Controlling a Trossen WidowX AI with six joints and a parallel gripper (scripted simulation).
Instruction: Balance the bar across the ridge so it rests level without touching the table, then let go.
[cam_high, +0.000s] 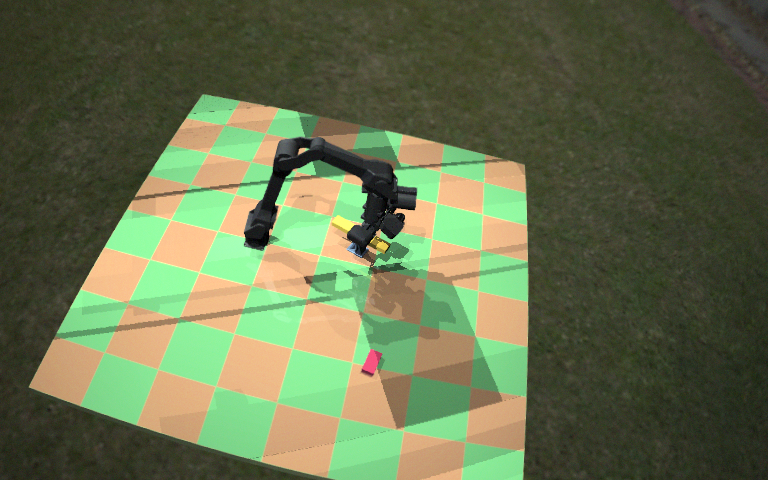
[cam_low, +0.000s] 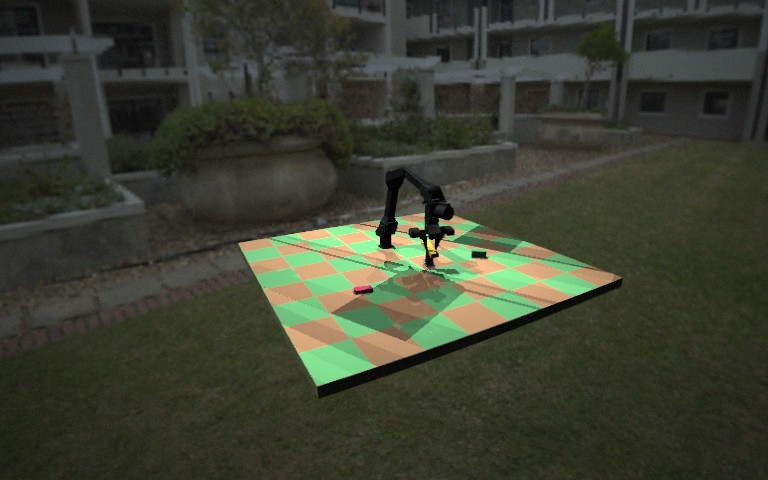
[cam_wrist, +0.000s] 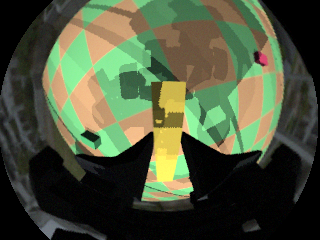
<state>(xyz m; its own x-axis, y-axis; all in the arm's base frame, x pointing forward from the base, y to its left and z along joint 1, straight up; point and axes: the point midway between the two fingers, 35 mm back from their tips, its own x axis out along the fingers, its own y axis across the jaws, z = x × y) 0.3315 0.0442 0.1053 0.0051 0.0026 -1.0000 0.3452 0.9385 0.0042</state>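
The yellow bar is 3 cm behind my gripper tip and 1 cm to the left of it. The rest, counted from my gripper tip: magenta block 36 cm to the right, 8 cm ahead, 6 cm below; dark green block 25 cm to the left, 5 cm below, 2 cm ahead.
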